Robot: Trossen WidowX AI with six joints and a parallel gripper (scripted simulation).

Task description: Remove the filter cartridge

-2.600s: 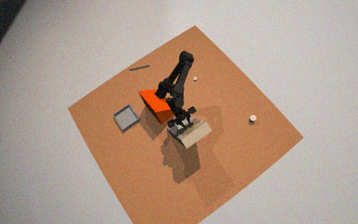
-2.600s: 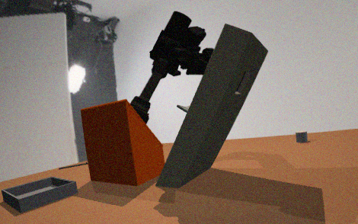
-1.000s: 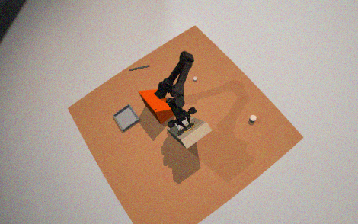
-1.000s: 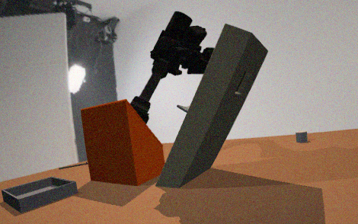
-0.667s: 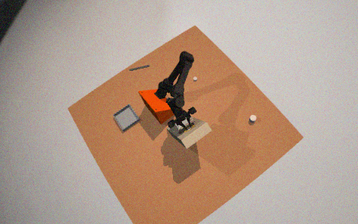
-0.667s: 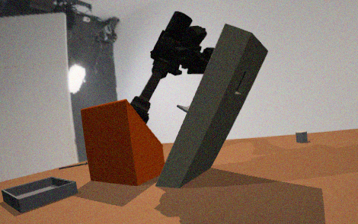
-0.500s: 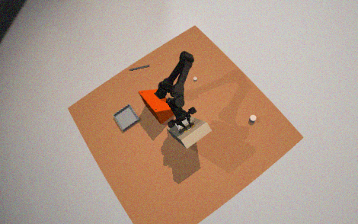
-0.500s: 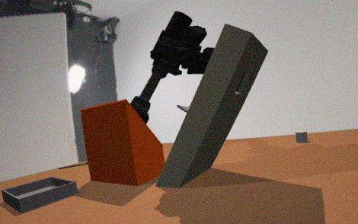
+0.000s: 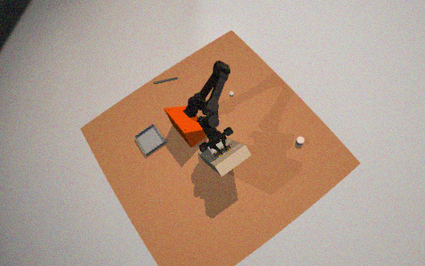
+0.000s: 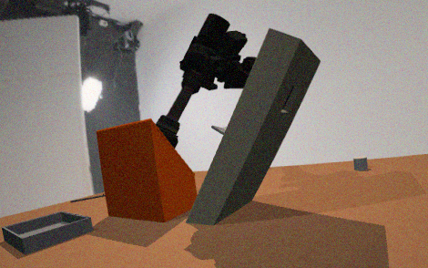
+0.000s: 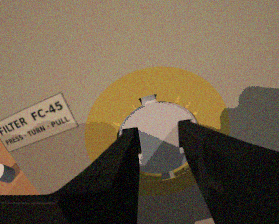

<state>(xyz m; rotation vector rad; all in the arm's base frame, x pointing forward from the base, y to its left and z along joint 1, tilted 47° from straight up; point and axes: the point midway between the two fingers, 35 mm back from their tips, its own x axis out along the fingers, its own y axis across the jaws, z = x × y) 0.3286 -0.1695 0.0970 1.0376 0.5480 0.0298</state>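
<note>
My gripper tip is 1 cm short of the round filter cartridge and 1 cm above it. Also, from my gripper tip: beige service panel: 9 cm below, 4 cm behind, 1 cm to the left; then grey tray: 47 cm behind, 25 cm below, 22 cm to the right; then grey ledge: 10 cm below, 9 cm behind, 1 cm to the left.
</note>
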